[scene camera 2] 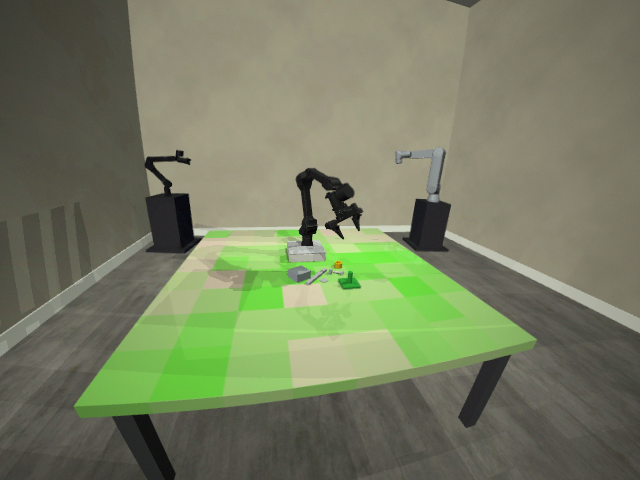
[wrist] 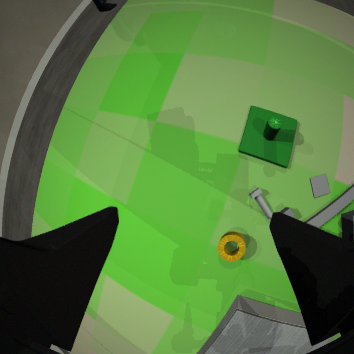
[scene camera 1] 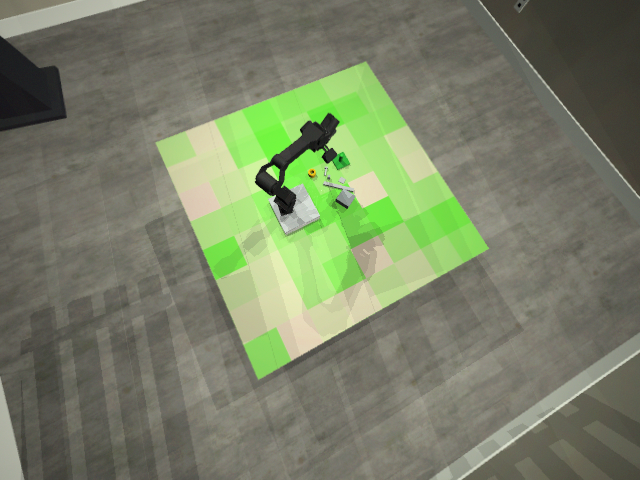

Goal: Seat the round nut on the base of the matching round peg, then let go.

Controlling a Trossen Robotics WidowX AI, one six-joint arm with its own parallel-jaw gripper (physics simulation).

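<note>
The orange round nut [scene camera 1: 309,173] [scene camera 2: 338,265] [wrist: 222,248] lies flat on the table, hole facing up, between the arm's base plate and the peg. The green round peg [scene camera 2: 350,276] [wrist: 272,129] stands upright on its square green base [scene camera 1: 345,163] [scene camera 2: 349,284] [wrist: 255,147]; the peg is bare. The nut and the green base are apart. My gripper [scene camera 2: 351,233] [wrist: 197,218] is open and empty, high above the table. In the wrist view the nut shows between the fingers, nearer the right one and slightly below the fingertips' level.
A grey bolt [scene camera 1: 325,171] [wrist: 262,202] lies between nut and peg base. A small flat grey square [scene camera 1: 342,180] [scene camera 2: 324,280] [wrist: 320,186], a long grey bar [scene camera 1: 338,186] [scene camera 2: 316,277] and a grey block [scene camera 1: 345,199] [scene camera 2: 298,274] lie nearby. The arm stands on a pale base plate [scene camera 1: 305,211] [scene camera 2: 306,253].
</note>
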